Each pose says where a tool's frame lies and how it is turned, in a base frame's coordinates. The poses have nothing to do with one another.
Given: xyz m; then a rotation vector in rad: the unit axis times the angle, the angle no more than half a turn.
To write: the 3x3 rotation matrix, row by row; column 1 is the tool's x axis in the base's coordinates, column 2 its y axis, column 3 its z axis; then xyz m. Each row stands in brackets. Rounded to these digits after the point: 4 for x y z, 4 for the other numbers.
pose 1, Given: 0.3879 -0.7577 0.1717 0.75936 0.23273 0.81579
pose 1, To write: [[0.6774 -0.5714 0.4633], [0.7298 0.4432 -0.5205], [0.0921 0.6907 0.7172]], [0.3879 -0.7577 0.1717]
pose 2, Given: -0.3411 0.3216 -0.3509 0.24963 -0.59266 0.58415
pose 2, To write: [[0.6750 -0.5828 -0.4524], [0.4440 0.8106 -0.3819], [0.5893 0.0569 0.8059]], [-0.3411 0.3216 -0.3509]
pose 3, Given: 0.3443 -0.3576 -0.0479 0.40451 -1.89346 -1.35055
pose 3, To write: [[-0.6601 0.1677 -0.7323], [-0.6378 0.3900 0.6642], [0.3969 0.9054 -0.1505]], [0.3443 -0.3576 -0.0479]
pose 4, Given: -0.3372 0.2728 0.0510 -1.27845 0.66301 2.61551
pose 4, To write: [[-0.6234 -0.3249 -0.7112], [-0.0531 -0.8899 0.4531], [-0.7801 0.3202 0.5375]], [-0.3372 0.2728 0.0510]
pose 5, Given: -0.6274 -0.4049 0.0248 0.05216 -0.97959 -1.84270
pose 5, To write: [[-0.4931 0.7499 -0.4409], [-0.7850 -0.1651 0.5971], [0.3750 0.6406 0.6701]], [-0.6274 -0.4049 0.0248]
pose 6, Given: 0.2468 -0.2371 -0.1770 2.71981 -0.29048 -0.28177
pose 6, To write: [[0.9583 -0.1619 -0.2354], [-0.2402 -0.9027 -0.3569], [-0.1547 0.3986 -0.9040]], [0.2468 -0.2371 -0.1770]
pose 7, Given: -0.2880 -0.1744 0.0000 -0.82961 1.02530 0.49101
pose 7, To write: [[0.4537 -0.7038 0.5466], [-0.0153 0.6071 0.7945], [-0.8910 -0.3688 0.2647]], [-0.2880 -0.1744 0.0000]
